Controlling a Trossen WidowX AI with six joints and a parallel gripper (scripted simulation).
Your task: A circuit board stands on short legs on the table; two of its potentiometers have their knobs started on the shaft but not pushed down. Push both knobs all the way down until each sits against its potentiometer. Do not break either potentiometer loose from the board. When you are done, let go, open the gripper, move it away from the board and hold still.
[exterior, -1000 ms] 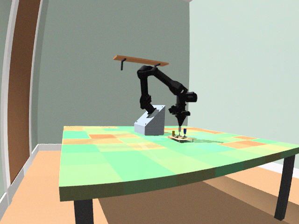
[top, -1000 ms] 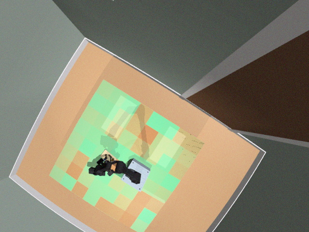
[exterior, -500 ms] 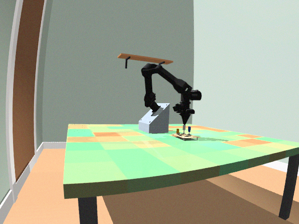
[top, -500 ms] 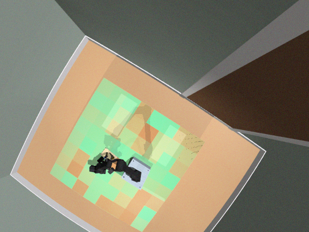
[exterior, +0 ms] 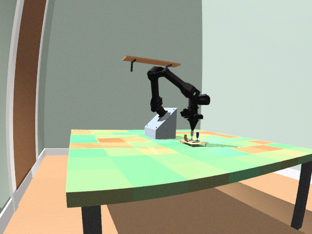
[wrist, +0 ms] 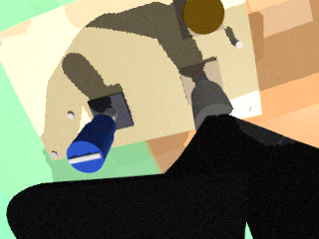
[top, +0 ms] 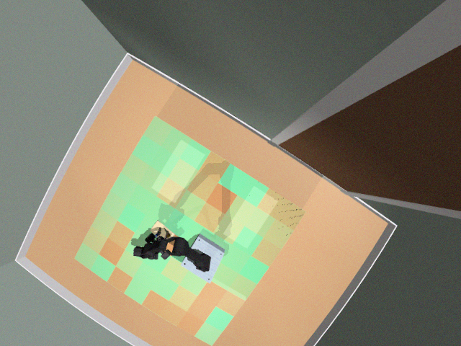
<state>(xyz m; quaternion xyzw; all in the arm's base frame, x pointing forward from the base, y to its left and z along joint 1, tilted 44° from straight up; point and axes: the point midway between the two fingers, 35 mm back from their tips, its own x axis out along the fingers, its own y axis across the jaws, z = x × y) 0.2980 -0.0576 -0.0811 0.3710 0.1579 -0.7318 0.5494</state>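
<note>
Right now the white knob is 1 cm below my gripper tip. The rest, counted from my gripper tip: blue knob 6 cm ahead, 1 cm to the right, 2 cm below.
</note>
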